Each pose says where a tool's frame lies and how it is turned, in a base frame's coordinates. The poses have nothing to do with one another.
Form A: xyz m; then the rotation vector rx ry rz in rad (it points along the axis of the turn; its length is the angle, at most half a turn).
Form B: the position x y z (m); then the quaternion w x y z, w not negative. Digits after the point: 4 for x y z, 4 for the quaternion.
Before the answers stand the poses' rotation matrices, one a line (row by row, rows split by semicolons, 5 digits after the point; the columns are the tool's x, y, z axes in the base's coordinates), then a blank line. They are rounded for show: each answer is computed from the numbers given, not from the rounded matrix.
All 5 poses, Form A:
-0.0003 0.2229 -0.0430 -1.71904 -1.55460 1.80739
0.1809 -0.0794 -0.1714 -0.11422 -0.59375 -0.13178
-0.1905 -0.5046 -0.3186 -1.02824 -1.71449 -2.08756
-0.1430 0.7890 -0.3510 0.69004 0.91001 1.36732
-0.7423 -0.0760 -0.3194 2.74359 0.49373 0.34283
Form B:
-0.30240 0.48875 -0.81834; 0.73605 -0.42576 -0.52627; -0.60563 -0.76148 -0.23100
0.82087 0.15637 -0.54928; -0.09069 0.98527 0.14496; 0.56386 -0.06918 0.82297
-0.71950 0.59488 0.35838; 0.23591 -0.27599 0.93176; 0.65320 0.75494 0.05824
-0.02777 -0.51129 0.85896; 0.98976 0.10632 0.09528; -0.14005 0.85281 0.50310
0.91091 0.29411 0.28937; 0.37389 -0.88498 -0.27751; 0.17447 0.36098 -0.91611

-0.0003 0.2229 -0.0430 0.1011 -0.5819 -0.5262 0.6118
0.1809 -0.0794 -0.1714 0.9525 -0.0562 -0.2922 -0.0648
-0.1905 -0.5046 -0.3186 0.1252 -0.3529 -0.5885 -0.7165
-0.1430 0.7890 -0.3510 0.6288 0.3012 0.3972 0.5968
-0.7423 -0.0760 -0.3194 0.1657 0.9633 0.1734 0.1204

